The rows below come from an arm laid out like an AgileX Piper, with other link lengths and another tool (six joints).
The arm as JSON. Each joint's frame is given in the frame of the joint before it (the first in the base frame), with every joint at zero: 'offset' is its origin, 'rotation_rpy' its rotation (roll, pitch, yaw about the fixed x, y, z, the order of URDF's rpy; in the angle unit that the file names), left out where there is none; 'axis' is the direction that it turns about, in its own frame. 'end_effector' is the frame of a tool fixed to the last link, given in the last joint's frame.
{
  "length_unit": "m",
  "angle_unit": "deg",
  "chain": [
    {
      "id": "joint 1",
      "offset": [
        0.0,
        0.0,
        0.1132
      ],
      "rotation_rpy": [
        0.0,
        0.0,
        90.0
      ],
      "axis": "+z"
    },
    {
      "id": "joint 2",
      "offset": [
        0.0,
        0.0,
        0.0
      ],
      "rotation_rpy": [
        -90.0,
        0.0,
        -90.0
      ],
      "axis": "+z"
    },
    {
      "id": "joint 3",
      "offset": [
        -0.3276,
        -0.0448,
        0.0
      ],
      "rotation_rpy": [
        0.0,
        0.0,
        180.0
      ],
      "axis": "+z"
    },
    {
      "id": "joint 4",
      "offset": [
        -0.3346,
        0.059,
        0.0
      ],
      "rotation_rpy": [
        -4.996,
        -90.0,
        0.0
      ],
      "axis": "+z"
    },
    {
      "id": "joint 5",
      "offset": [
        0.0,
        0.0,
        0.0
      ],
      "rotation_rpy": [
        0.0,
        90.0,
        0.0
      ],
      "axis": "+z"
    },
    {
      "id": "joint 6",
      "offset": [
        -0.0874,
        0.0,
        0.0
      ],
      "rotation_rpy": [
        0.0,
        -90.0,
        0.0
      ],
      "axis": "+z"
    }
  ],
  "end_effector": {
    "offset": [
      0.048,
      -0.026,
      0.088
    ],
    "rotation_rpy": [
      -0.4,
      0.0,
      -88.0
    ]
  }
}
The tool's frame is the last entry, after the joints.
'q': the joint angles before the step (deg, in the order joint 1, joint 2, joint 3, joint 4, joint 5, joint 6). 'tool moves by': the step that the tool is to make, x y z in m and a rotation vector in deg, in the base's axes. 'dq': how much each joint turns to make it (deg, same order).
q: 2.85 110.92 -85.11 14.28 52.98 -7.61
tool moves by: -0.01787 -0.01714 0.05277 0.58 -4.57 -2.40
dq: -2.02 -8.00 2.73 0.24 0.61 0.49
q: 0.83 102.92 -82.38 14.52 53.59 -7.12
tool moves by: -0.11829 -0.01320 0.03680 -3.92 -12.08 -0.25
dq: 0.00 -27.11 25.11 -3.00 -10.05 -1.36
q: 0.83 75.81 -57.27 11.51 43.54 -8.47
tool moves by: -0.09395 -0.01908 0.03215 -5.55 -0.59 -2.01
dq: 0.00 -18.29 7.16 -8.83 10.19 5.40
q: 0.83 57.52 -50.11 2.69 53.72 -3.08
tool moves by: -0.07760 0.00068 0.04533 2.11 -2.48 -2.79
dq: -0.01 -14.82 0.19 -0.21 11.97 4.04
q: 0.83 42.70 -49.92 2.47 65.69 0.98
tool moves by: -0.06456 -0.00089 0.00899 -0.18 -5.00 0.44
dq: 0.02 -13.45 2.98 -0.02 5.49 -0.26
